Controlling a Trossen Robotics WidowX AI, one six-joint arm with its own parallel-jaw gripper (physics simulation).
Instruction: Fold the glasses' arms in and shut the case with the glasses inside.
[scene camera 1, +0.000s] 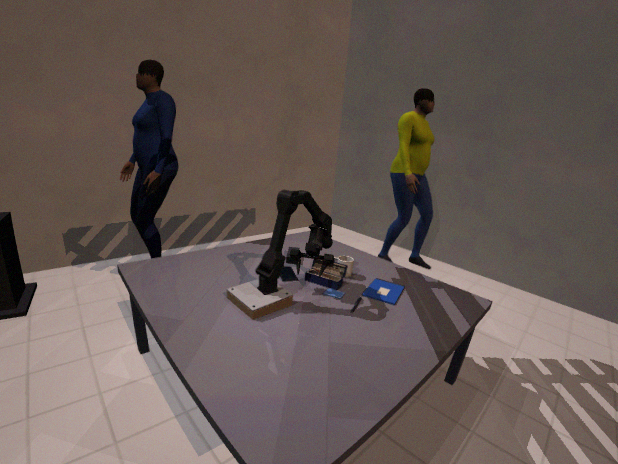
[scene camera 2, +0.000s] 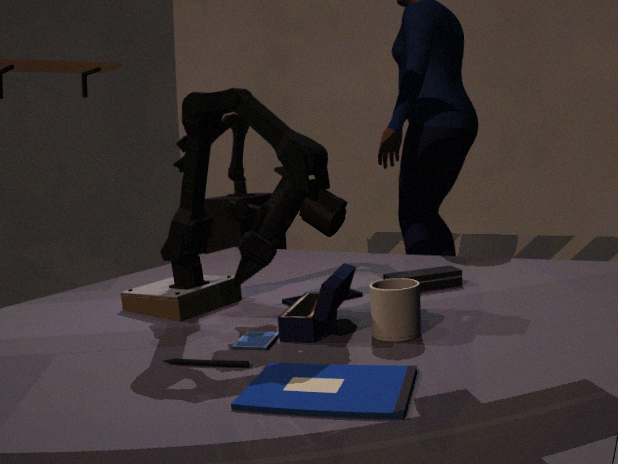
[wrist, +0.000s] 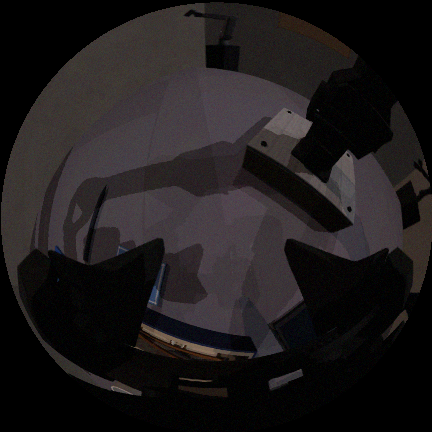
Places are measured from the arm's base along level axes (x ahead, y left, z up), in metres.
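Pixels of known places: gripper, fingertip midpoint: (scene camera 1: 308, 275) (scene camera 2: 237, 280) (wrist: 226, 245); arm's base at its link origin: (scene camera 1: 267, 289) (scene camera 2: 189, 285) (wrist: 313, 157).
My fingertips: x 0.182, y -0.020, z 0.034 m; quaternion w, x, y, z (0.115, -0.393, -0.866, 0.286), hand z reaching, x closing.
For each thing: its top centre in the pictures, then the offset to it from my fingertips. "*": a spot on its surface instead.
- mug at a spot on its surface: (scene camera 2: 395, 310) * dx +0.306, dy +0.046, dz -0.028 m
- blue tile at its top centre: (wrist: 134, 274) (scene camera 2: 256, 339) (scene camera 1: 334, 293) dx +0.103, dy -0.061, dz -0.076 m
- dark pen at its top centre: (scene camera 2: 203, 359) (wrist: 90, 220) (scene camera 1: 356, 304) dx +0.118, dy -0.185, dz -0.072 m
- blue notebook at its top centre: (scene camera 2: 329, 385) (scene camera 1: 384, 289) dx +0.333, dy -0.152, dz -0.073 m
- dark flat object at its top centre: (wrist: 308, 338) (scene camera 2: 322, 295) (scene camera 1: 286, 272) dx +0.023, dy +0.203, dz -0.073 m
- black box at its top centre: (scene camera 2: 422, 272) (scene camera 1: 293, 252) dx +0.166, dy +0.370, dz -0.046 m
The dark blue glasses case (scene camera 1: 324, 281) (scene camera 2: 297, 328) (wrist: 200, 333) stands on the table with its lid (scene camera 2: 336, 295) raised and tilted back. Part of its near wall and cream rim shows low in the wrist view. Brown strips of the glasses (wrist: 195, 353) show inside the case there; the lenses and most of the arms are hidden, so how far the arms are folded I cannot tell. My gripper (scene camera 1: 310, 273) (scene camera 2: 239, 283) (wrist: 226, 245) is open and empty. In scene camera 2 its fingers point down on the robot-base side of the case, low over the table and apart from it.
A mug (scene camera 1: 348, 266) (scene camera 2: 395, 310) stands behind the case. A blue tile (scene camera 1: 334, 293) (scene camera 2: 255, 340), a dark pen (scene camera 1: 356, 304) (scene camera 2: 207, 363) and a blue notebook (scene camera 1: 397, 291) (scene camera 2: 372, 387) lie nearby. A dark flat object (scene camera 1: 288, 273) (wrist: 296, 331) and a black box (scene camera 2: 435, 281) lie beyond.
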